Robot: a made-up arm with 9 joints.
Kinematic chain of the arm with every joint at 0, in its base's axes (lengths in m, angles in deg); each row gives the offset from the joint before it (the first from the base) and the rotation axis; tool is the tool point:
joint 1: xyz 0 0 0.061 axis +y
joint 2: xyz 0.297 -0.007 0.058 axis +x
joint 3: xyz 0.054 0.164 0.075 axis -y
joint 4: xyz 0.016 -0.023 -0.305 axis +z
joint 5: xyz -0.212 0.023 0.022 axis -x
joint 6: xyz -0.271 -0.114 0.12 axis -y
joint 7: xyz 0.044 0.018 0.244 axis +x
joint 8: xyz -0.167 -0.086 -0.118 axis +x
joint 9: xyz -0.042 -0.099 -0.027 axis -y
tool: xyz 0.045 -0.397 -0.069
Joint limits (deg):
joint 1: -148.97..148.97
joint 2: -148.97..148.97
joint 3: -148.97..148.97
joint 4: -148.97..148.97
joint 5: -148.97..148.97
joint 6: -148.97..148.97
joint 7: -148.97..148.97
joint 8: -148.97..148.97
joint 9: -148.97..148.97
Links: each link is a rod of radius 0.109 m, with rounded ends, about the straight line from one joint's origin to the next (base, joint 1, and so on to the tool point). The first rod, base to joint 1, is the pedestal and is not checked.
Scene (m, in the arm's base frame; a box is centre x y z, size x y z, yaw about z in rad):
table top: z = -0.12
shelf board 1: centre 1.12 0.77 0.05 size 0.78 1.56 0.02 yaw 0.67
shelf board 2: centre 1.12 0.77 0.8 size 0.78 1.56 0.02 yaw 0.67
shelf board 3: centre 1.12 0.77 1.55 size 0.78 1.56 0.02 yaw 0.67
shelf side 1: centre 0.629 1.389 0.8 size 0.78 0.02 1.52 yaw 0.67
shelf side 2: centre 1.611 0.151 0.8 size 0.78 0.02 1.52 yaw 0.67
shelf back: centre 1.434 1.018 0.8 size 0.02 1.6 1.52 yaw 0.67
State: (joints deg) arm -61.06 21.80 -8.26 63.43 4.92 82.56 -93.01 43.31 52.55
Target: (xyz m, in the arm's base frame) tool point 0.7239 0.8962 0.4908
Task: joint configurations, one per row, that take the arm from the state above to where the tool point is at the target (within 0.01 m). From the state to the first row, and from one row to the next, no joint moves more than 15 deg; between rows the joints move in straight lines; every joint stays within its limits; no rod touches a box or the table.
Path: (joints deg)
1: -62.31 34.36 -17.37 75.18 2.27 85.92 -85.58 51.43 49.75
2: -63.55 46.92 -26.48 86.94 -0.38 89.28 -78.15 59.55 46.94
3: -64.80 59.47 -35.59 98.69 -3.03 92.64 -70.72 67.67 44.14
4: -66.85 70.56 -39.06 105.65 -11.36 96.93 -73.33 61.76 46.94
5: -68.90 81.64 -42.54 112.60 -19.69 101.22 -75.95 55.85 49.74

